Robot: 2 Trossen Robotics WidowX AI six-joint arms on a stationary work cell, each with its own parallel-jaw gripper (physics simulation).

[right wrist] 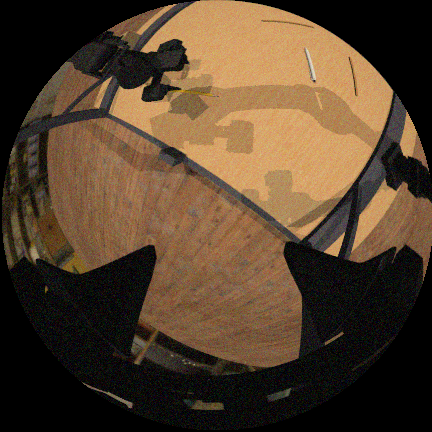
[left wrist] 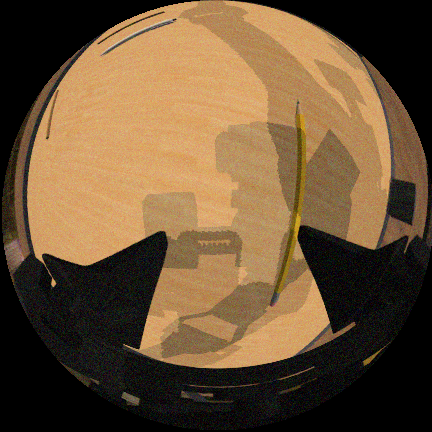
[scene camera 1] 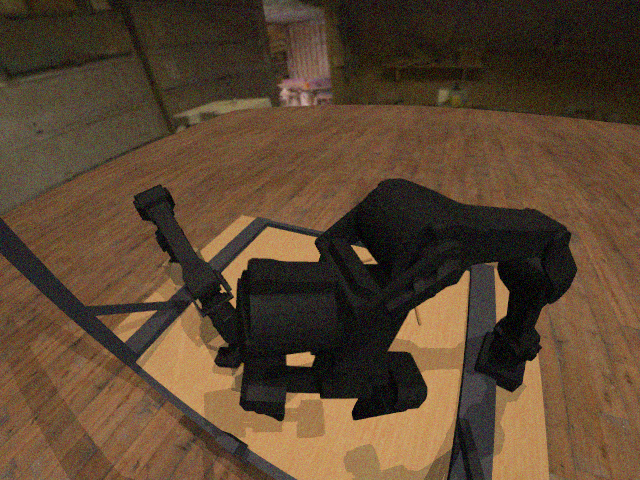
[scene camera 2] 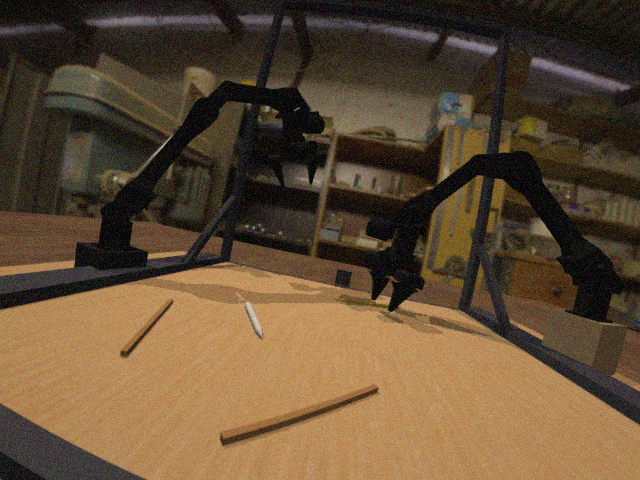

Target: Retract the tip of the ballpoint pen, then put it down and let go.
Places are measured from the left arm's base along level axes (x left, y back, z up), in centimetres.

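Pixels of known places: left gripper, fingertip midpoint: [right wrist: 183, 75] [left wrist: 234, 235] [scene camera 2: 380, 305]; right gripper, fingertip midpoint: [right wrist: 221, 251] [scene camera 1: 318, 417] [scene camera 2: 297, 186]; left arm's base, link origin: [scene camera 2: 588, 317]; right arm's base, link origin: [right wrist: 398, 166] [scene camera 1: 504, 355] [scene camera 2: 113, 247].
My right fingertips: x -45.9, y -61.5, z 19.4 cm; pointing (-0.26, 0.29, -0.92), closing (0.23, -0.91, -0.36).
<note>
Ahead of a thing's pixels: the offset from my right fingertips to its top centre.
A thin white pen @(dx +35.5, dy -5.1, dz -28.5 cm) [scene camera 2: 253, 318] [left wrist: 135, 35] [right wrist: 310, 65] lies on the table with a tapered end; whether its tip is out is too small to tell. A yellow pencil @(dx +16.3, dy +23.3, dz -28.9 cm) [scene camera 2: 359, 301] [left wrist: 302, 165] [right wrist: 197, 93] with a sharpened point lies on the table. My left gripper [scene camera 2: 382, 303] [left wrist: 234, 235] [right wrist: 183, 75] is open and empty, low over the pencil's blunt end, with one finger close beside the pencil. It is well away from the pen. My right gripper [scene camera 1: 318, 413] [scene camera 2: 296, 183] [right wrist: 221, 251] is open and empty, high above the table's far edge in scene camera 2.
A short brown stick @(dx +42.4, dy -18.8, dz -29.0 cm) [scene camera 2: 147, 328] [right wrist: 353, 75] and a longer brown stick @(dx +56.2, dy +2.3, dz -29.0 cm) [scene camera 2: 299, 414] [right wrist: 287, 22] lie on the table. Dark frame beams [scene camera 2: 496, 116] [scene camera 1: 480, 320] rise and run around the table. In scene camera 1 the right arm blocks much of the table.
</note>
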